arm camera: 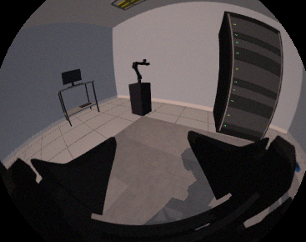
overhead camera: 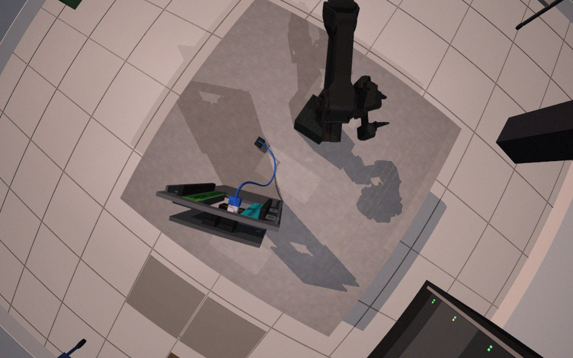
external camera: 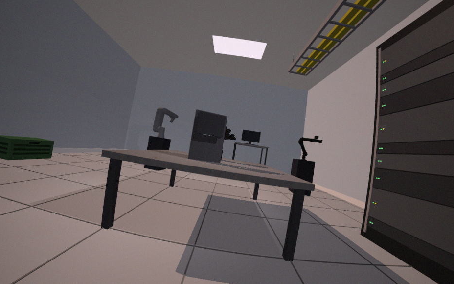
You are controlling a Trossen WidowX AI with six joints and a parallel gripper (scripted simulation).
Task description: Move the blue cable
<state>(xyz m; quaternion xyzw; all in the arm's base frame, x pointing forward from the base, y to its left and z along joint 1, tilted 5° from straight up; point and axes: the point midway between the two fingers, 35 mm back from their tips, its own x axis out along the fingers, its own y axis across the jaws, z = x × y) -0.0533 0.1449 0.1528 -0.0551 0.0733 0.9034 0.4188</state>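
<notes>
Now: gripper tip 510 mm short of the blue plug, 170 mm to the left of it and 100 mm below it.
</notes>
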